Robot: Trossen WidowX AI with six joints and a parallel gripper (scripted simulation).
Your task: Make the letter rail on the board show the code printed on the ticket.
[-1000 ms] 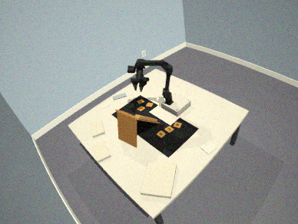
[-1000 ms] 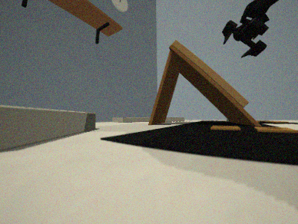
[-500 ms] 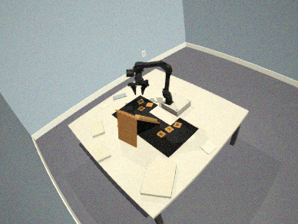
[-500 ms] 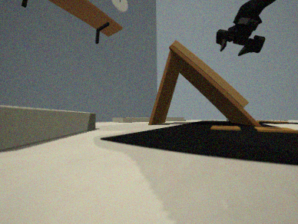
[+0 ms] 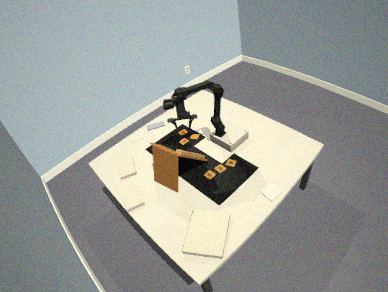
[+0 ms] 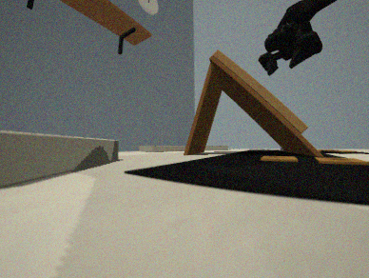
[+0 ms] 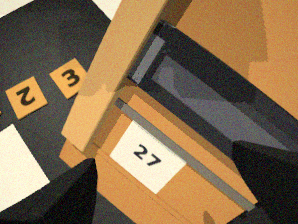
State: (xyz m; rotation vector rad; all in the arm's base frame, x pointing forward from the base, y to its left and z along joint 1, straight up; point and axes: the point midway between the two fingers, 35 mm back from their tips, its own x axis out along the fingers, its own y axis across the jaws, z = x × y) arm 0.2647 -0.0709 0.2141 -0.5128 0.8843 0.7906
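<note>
The letter tile lies 25 cm below my gripper tip, 23 cm to the left of it and 5 cm behind it. Round my gripper tip: grey-blue piece (52 cm to the right, 25 cm below, 13 cm behind); black mat (25 cm below, 7 cm behind, 5 cm to the left); white ticket (16 cm below, 2 cm ahead, 1 cm to the left).
</note>
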